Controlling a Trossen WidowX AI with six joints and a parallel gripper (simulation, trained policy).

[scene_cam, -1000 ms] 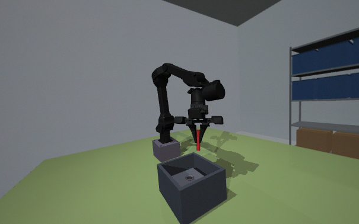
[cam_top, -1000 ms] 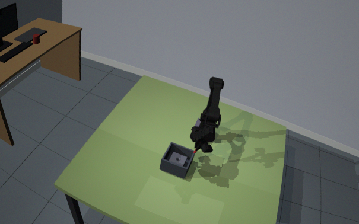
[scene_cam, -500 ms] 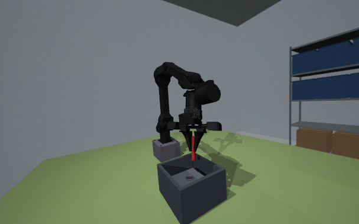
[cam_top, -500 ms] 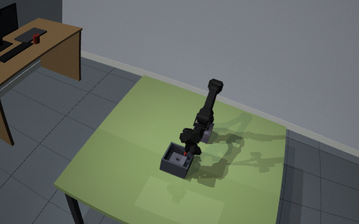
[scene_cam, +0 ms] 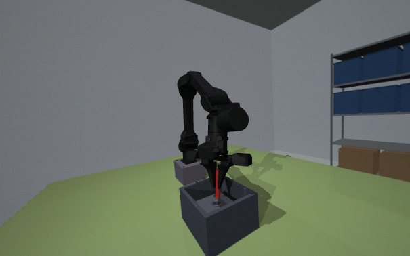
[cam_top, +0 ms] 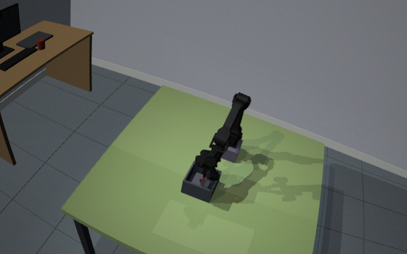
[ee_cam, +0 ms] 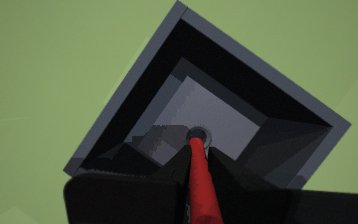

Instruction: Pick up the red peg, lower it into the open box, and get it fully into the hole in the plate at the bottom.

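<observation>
The red peg is 10 mm to the left of my gripper tip and 10 mm above it. The rest, counted from my gripper tip: grey plate (60 mm below); then dark grey box (80 mm below).
</observation>
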